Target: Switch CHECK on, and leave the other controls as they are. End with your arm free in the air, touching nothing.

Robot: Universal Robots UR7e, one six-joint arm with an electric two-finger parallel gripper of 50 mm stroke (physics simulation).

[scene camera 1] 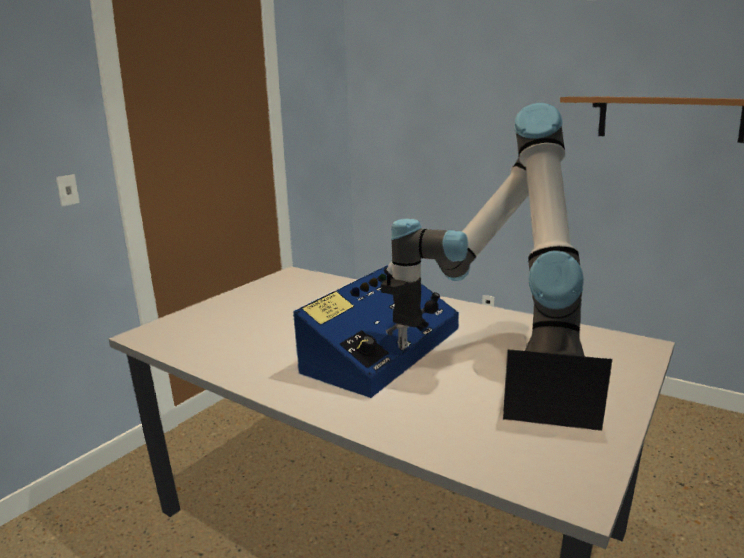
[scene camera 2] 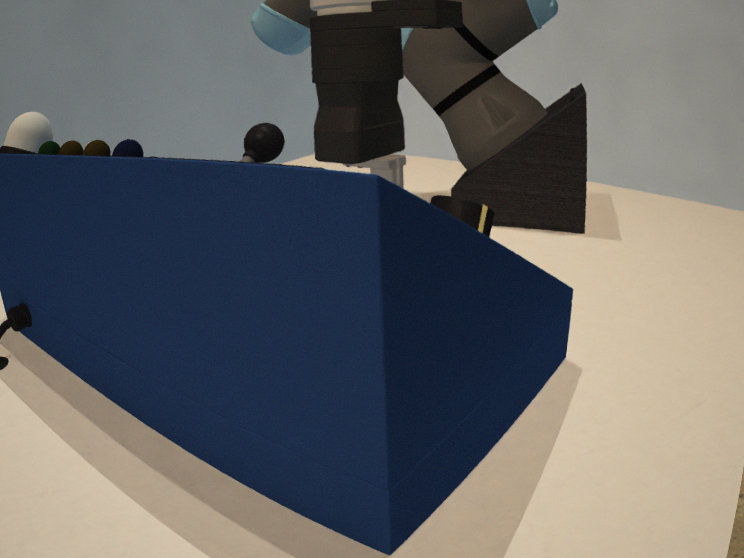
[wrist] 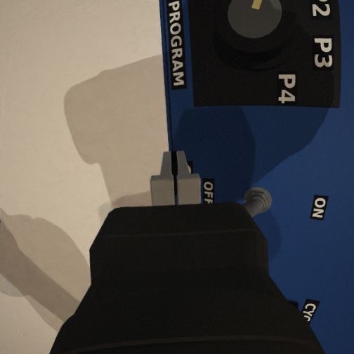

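Where they show: gripper, fingertip midpoint: [scene camera 1: 403, 347]; arm's base, origin of the base link: [scene camera 1: 553, 366] [scene camera 2: 508, 140].
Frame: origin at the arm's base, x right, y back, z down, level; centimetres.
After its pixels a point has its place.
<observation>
The blue control box [scene camera 1: 324, 355] @[x -22.9, y -53.7, z 1.0 cm] [scene camera 2: 210, 270] @[x -13.2, y -63.8, z -4.3 cm] [wrist: 334, 155] stands on the table. The CHECK toggle, a grey metal lever [scene camera 1: 391, 329] @[x -4.3, y -44.6, z -1.4 cm] [wrist: 257, 200], sits between the OFF label [wrist: 208, 192] and the ON label [wrist: 318, 207]. In the wrist view the gripper body hides part of the lever, so its full tilt and any contact cannot be told. My gripper [scene camera 1: 402, 345] @[x -6.5, y -39.5, z 1.9 cm] [wrist: 173, 164] is shut and empty, pointing down at the front edge of the sloped panel, on the OFF side of the toggle. Its fingertips are hidden behind the box in scene camera 2.
The black PROGRAM knob [scene camera 1: 365, 344] @[x -17.9, y -43.8, z -2.6 cm] [wrist: 254, 17] [scene camera 2: 459, 213] @[x -16.8, y -46.4, z -3.1 cm] is close beside the fingers. A black ball-topped lever [scene camera 1: 432, 302] @[x 7.5, y -38.1, z -6.8 cm] [scene camera 2: 264, 141] @[x 6.7, y -40.2, z -5.5 cm], coloured lamps [scene camera 1: 364, 287] @[x 3.8, y -59.4, z -8.7 cm] [scene camera 2: 96, 148] @[x 4.0, y -60.3, z -9.3 cm] and a white dome [scene camera 2: 28, 132] @[x 18.8, y -60.1, z -10.8 cm] stand on the panel. A yellow label [scene camera 1: 327, 307] @[x -12.9, y -60.1, z -7.9 cm] lies at its upper left.
</observation>
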